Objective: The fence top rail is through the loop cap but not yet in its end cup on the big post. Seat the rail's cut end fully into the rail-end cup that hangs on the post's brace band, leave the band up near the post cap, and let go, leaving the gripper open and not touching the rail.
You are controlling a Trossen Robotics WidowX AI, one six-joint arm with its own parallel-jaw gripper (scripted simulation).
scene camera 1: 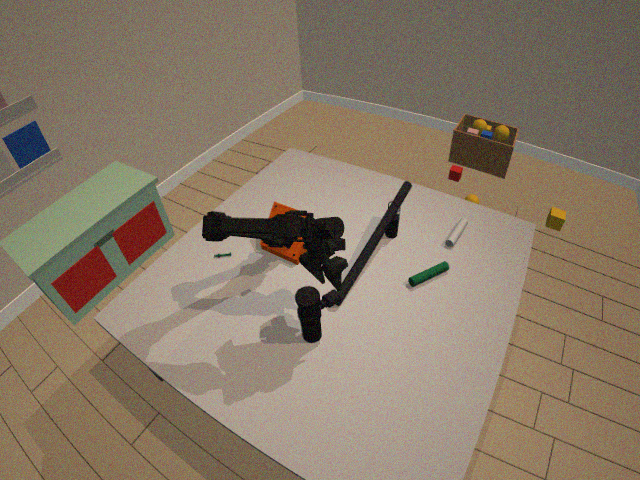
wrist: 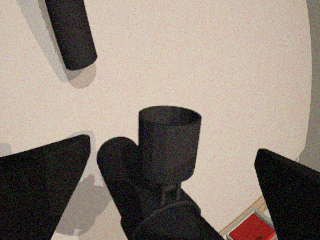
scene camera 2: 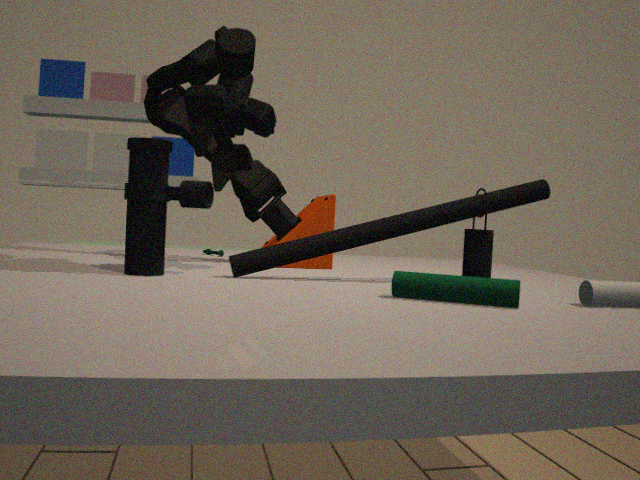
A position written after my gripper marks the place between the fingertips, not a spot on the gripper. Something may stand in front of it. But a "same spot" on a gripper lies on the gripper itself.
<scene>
My gripper shows in scene camera 1, in the wrist view and in scene camera 2 (208, 174). One and the same spot on my gripper: (wrist: 45, 177) is (scene camera 1: 320, 270).
</scene>
